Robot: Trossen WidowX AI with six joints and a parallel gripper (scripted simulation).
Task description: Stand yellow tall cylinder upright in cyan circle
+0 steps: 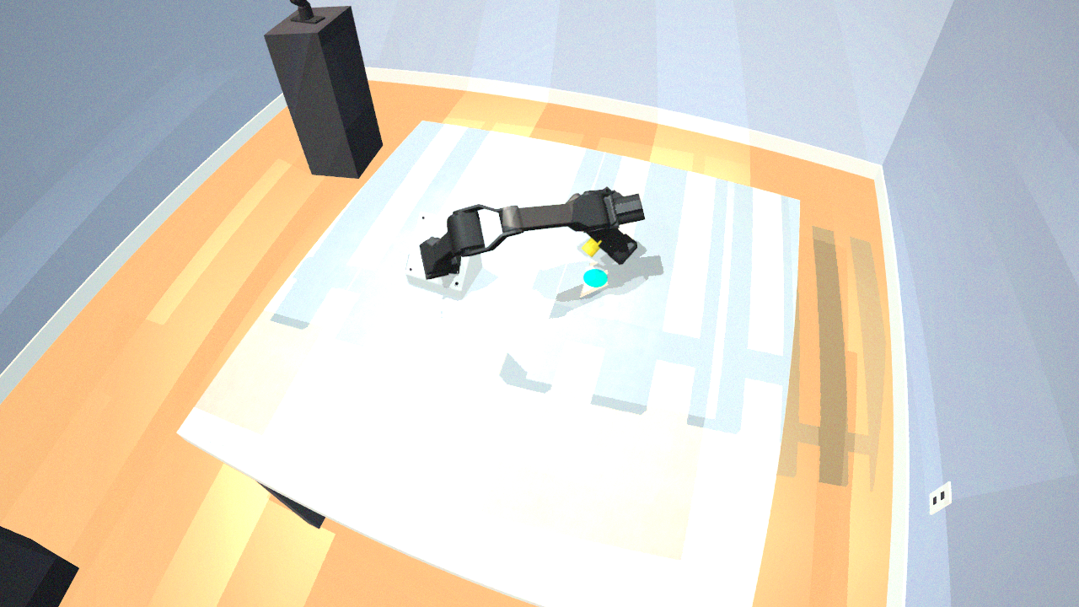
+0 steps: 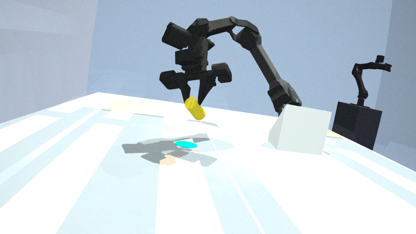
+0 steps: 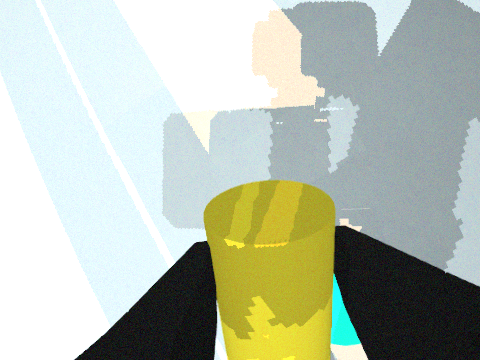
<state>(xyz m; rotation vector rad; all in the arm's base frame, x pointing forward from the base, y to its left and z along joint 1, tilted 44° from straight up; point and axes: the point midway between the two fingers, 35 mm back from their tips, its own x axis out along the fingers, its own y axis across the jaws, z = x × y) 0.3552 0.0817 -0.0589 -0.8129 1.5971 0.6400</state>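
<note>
My gripper tip is now 11 cm above the cyan circle and 3 cm to the left of it. The rest, counted from my gripper tip: yellow tall cylinder (1 cm to the right, 1 cm below, 1 cm behind).
</note>
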